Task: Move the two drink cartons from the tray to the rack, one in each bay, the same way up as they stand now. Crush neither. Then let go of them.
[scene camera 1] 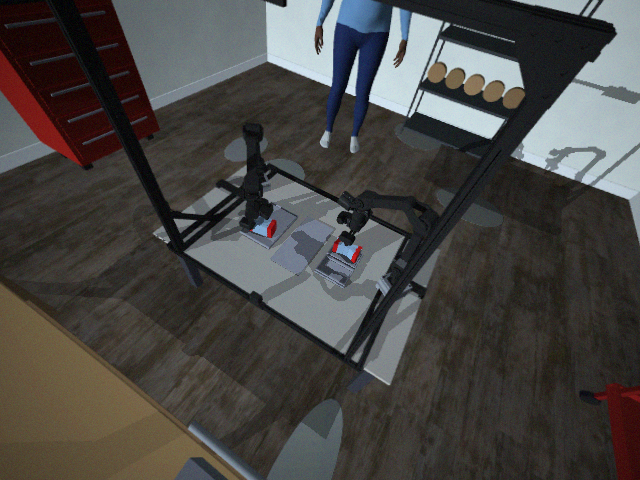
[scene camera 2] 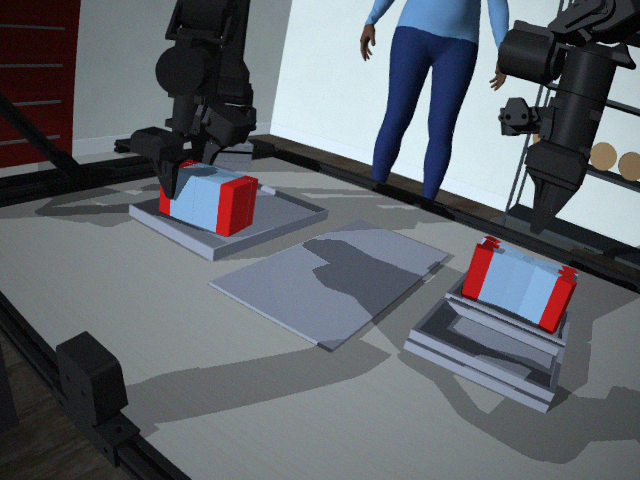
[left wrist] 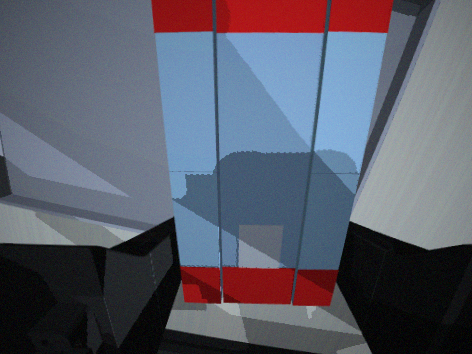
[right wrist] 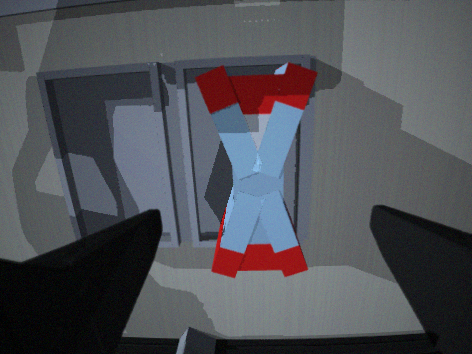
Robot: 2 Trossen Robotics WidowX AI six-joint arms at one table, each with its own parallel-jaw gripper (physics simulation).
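Frame: origin at the left arm's base, x back, y right, z up, level; metres.
Seen in the pictures: left gripper, fingertip midpoint: [scene camera 1: 255, 223] [scene camera 2: 185, 192] [left wrist: 253, 216]; right gripper, fingertip midpoint: [scene camera 2: 539, 224] [right wrist: 265, 218].
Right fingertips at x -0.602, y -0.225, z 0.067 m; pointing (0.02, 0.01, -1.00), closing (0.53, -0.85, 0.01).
A point is followed by its place in that frame.
One blue carton with red ends [scene camera 1: 265, 229] {x -0.359, y 0.095, z 0.005 m} [scene camera 2: 210, 200] {x -0.355, y 0.098, z -0.007 m} [left wrist: 270, 140] {x -0.323, y 0.088, z 0.018 m} lies on its side on the grey tray [scene camera 1: 284, 218] {x -0.281, y -0.037, z -0.050 m} [scene camera 2: 270, 224] {x -0.335, y 0.001, z -0.050 m} [left wrist: 112, 105] {x -0.267, y 0.013, z -0.050 m}. My left gripper [scene camera 1: 253, 221] {x -0.286, y 0.121, z -0.020 m} [scene camera 2: 182, 186] {x -0.286, y 0.121, z -0.020 m} [left wrist: 253, 216] {x -0.286, y 0.121, z -0.020 m} is open, with a finger on each side of this carton's near end. The other carton [scene camera 1: 348, 250] {x -0.621, y -0.219, z 0.006 m} [scene camera 2: 513, 281] {x -0.605, y -0.208, z -0.007 m} [right wrist: 257, 175] {x -0.599, y -0.221, z 0.022 m} lies tilted on one bay of the rack [scene camera 1: 334, 275] {x -0.691, y -0.113, z -0.046 m} [scene camera 2: 480, 352] {x -0.671, y -0.108, z -0.046 m} [right wrist: 168, 140] {x -0.627, y -0.158, z -0.043 m}; it looks pinched into an X shape. The bay beside it is empty. My right gripper [scene camera 1: 347, 236] {x -0.602, y -0.225, z 0.067 m} [right wrist: 265, 218] {x -0.602, y -0.225, z 0.067 m} is open above this carton.
A flat grey mat [scene camera 1: 304, 245] {x -0.479, y -0.060, z -0.052 m} [scene camera 2: 337, 281] {x -0.501, y -0.027, z -0.052 m} lies between tray and rack. A person [scene camera 1: 361, 71] [scene camera 2: 432, 95] stands beyond the table's far edge. Black frame posts [scene camera 1: 128, 138] {x -0.304, y 0.468, z 0.517 m} rise around the table. A shelf unit [scene camera 1: 430, 62] and a red cabinet [scene camera 1: 104, 95] stand farther off.
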